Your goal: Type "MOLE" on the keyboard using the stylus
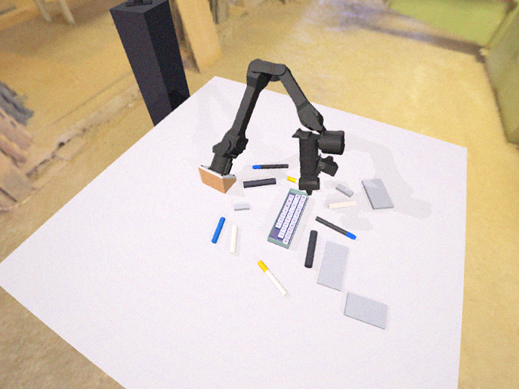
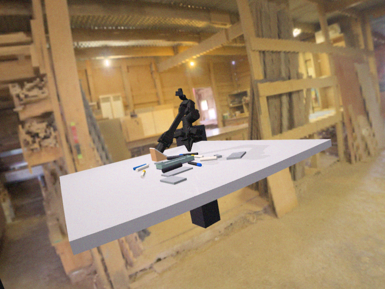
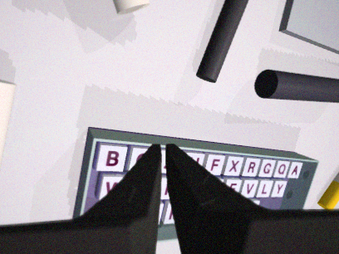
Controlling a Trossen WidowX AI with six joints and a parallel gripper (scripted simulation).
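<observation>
Right now the E key is 90 mm to the right of my gripper tip, 40 mm below it and 40 mm behind it. From my gripper tip the other things lie so: L key: 130 mm to the right, 50 mm behind, 40 mm below; blue stylus: 250 mm behind, 170 mm to the right, 50 mm below.
</observation>
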